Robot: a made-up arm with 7 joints.
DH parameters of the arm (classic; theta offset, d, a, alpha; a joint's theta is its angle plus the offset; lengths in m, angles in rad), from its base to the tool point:
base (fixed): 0 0 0 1.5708
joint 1: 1.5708 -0.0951 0 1.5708
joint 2: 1.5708 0 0 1.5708
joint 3: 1.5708 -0.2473 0 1.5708
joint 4: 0 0 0 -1.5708
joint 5: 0 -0.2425 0 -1.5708
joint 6: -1.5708 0 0 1.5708
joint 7: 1.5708 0 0 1.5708
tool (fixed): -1.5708 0 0 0
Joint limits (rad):
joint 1: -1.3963..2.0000
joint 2: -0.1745..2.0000
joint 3: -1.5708..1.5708
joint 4: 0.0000..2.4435
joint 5: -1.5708..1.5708
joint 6: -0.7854..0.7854
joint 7: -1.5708..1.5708
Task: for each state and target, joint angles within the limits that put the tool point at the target. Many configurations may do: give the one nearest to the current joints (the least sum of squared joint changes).
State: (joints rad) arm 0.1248 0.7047 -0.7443 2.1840 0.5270 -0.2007 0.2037
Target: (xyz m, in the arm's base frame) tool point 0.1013 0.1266 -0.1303
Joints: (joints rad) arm -0.0746 1.3114 -0.7831 2.4415 0.5270 -0.2007 0.2037
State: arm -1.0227 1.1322 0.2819 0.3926 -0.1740 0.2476 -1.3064
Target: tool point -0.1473 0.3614 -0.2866
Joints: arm -1.2054 0.7899 0.0789 1.0964 -0.1740 0.2476 -1.3064
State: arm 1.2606 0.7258 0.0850 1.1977 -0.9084 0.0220 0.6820
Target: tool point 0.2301 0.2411 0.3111
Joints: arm 1.9028 0.4626 -0.0533 1.1309 -0.9084 0.0220 0.6820
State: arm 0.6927 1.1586 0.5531 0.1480 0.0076 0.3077 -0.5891
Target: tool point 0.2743 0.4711 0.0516
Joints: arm 1.2818 0.8831 0.3519 0.5952 0.0076 0.3077 -0.5891
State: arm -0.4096 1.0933 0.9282 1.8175 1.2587 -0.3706 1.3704
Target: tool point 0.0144 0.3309 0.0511
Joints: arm -0.2490 0.7547 1.5643 2.1096 1.2587 -0.3706 1.3704
